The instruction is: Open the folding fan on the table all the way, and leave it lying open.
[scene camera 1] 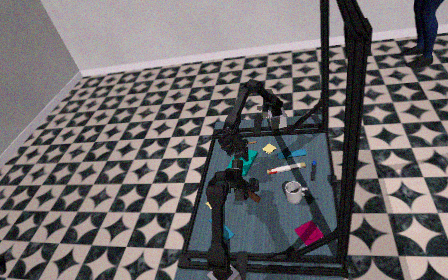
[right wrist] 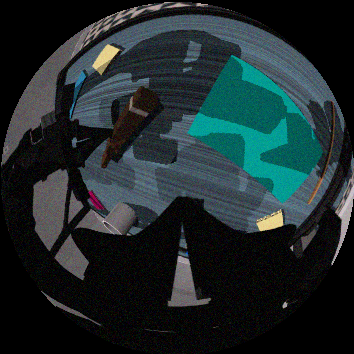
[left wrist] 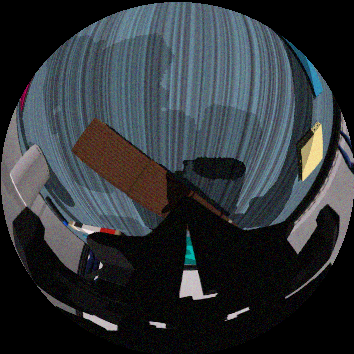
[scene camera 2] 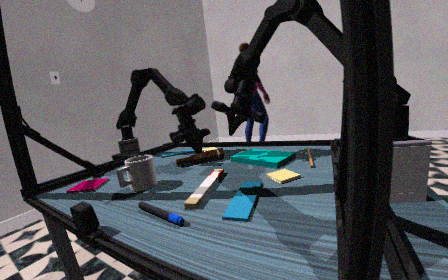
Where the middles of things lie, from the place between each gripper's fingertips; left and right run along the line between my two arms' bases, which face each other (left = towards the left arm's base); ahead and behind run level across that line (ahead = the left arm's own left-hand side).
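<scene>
Teal book [scene camera 2: 269, 158]: 9 cm below my right hand, 8 cm ahead of it, 8 cm to the right of it.
From my left hand, teal book: 10 mm below, 230 mm to the right, 90 mm ahead.
</scene>
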